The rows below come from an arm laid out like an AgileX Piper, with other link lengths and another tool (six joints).
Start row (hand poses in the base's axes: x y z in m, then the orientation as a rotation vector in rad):
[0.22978, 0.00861, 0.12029, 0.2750, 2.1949, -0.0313]
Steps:
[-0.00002, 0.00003, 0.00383, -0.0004, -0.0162, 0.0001]
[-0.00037, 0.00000, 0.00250, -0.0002, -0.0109, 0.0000]
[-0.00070, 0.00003, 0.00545, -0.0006, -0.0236, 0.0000]
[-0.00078, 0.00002, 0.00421, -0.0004, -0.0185, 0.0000]
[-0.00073, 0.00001, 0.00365, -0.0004, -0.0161, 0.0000]
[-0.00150, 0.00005, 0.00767, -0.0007, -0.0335, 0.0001]
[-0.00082, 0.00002, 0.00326, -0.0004, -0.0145, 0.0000]
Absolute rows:
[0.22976, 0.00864, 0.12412, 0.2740, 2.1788, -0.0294]
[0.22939, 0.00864, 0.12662, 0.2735, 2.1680, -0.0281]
[0.22869, 0.00867, 0.13207, 0.2722, 2.1445, -0.0254]
[0.22791, 0.00869, 0.13628, 0.2712, 2.1261, -0.0232]
[0.22718, 0.00870, 0.13993, 0.2703, 2.1101, -0.0214]
[0.22568, 0.00875, 0.14760, 0.2684, 2.0768, -0.0174]
[0.22486, 0.00877, 0.15086, 0.2676, 2.0624, -0.0158]

